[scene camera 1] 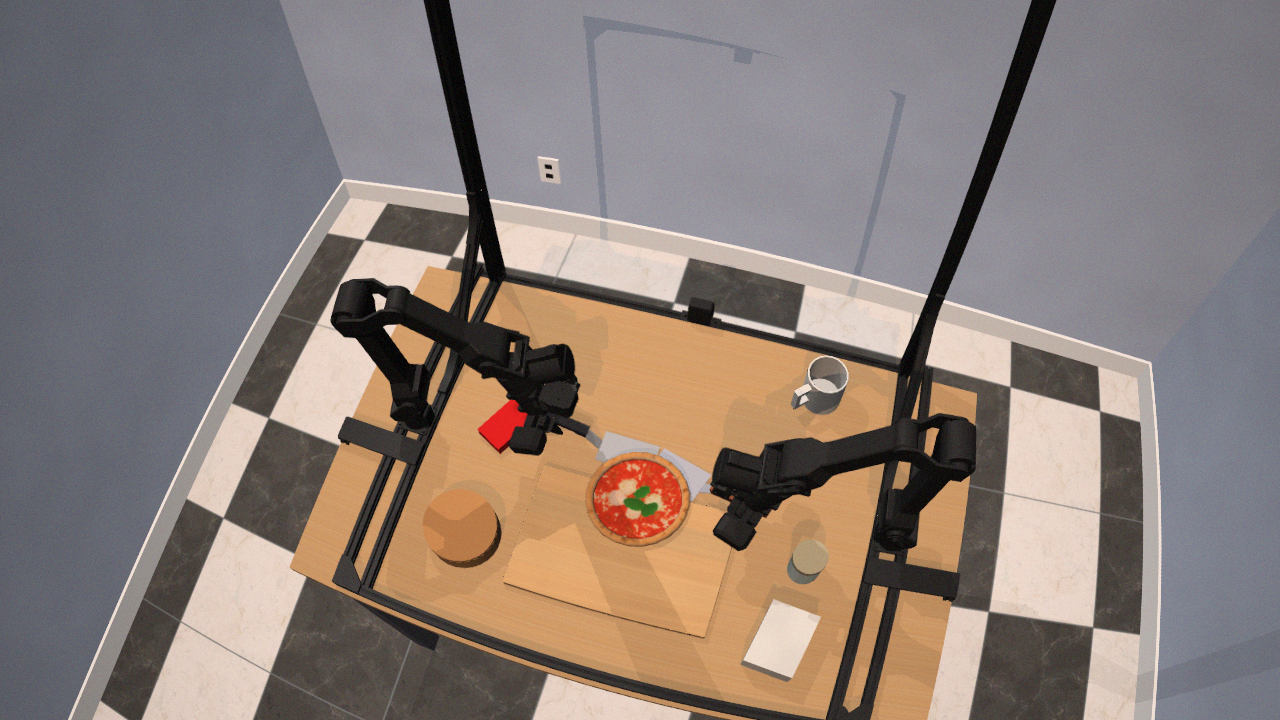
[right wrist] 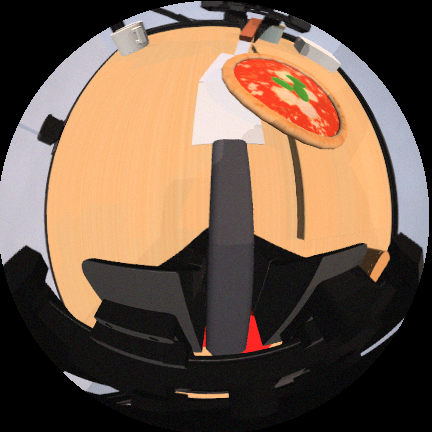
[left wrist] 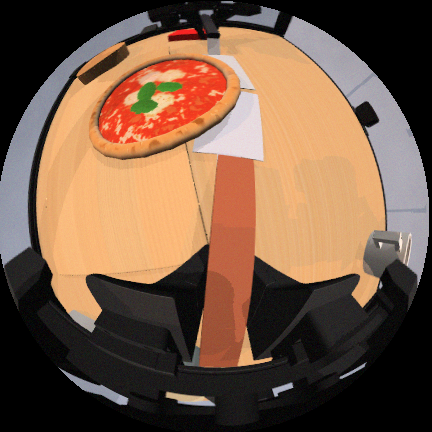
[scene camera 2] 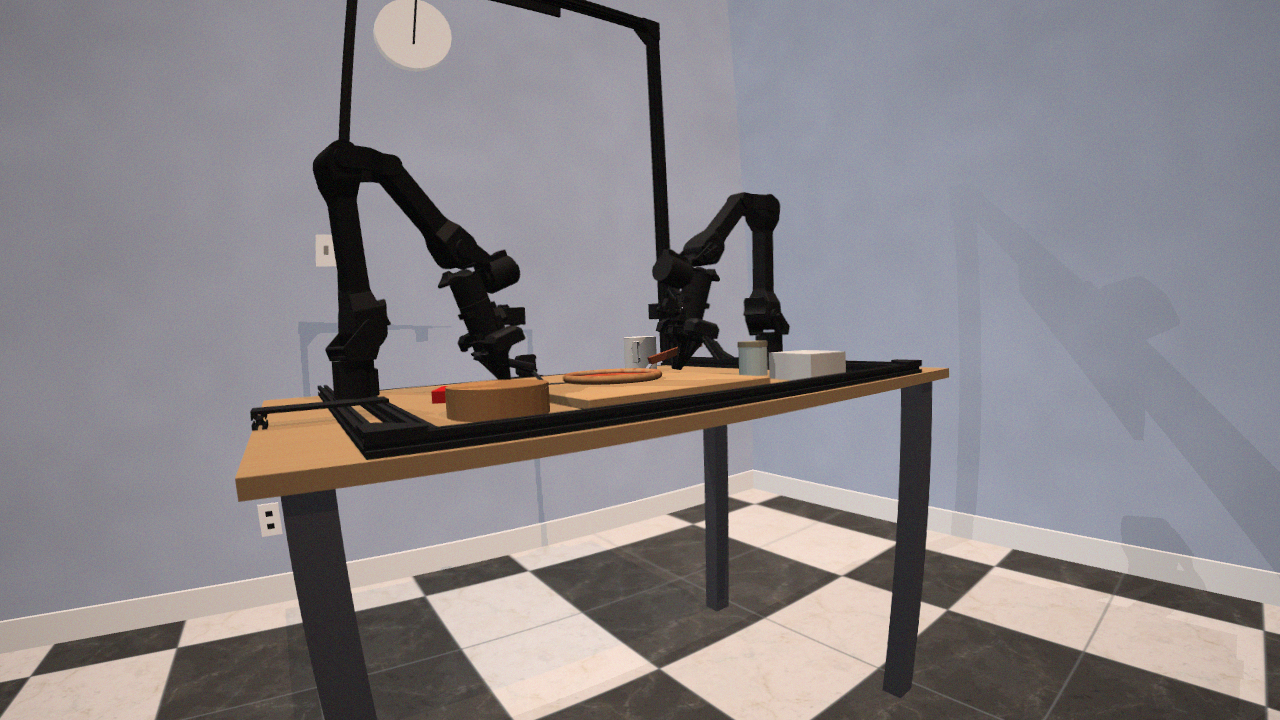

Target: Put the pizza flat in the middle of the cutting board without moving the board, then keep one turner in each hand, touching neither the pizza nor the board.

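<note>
The pizza lies over the far edge of the cutting board, partly past that edge and nearly level. My left gripper is shut on the red-brown handle of a turner; its blade reaches the pizza's far rim and partly passes beneath it. My right gripper is shut on the dark handle of the other turner; its blade also goes partly under the rim. The two blades lie side by side; contact under the pizza is hidden.
A red block lies beside the right gripper. A round wooden block stands left of the board. A mug stands at the back right; a jar and a white box stand right of the board.
</note>
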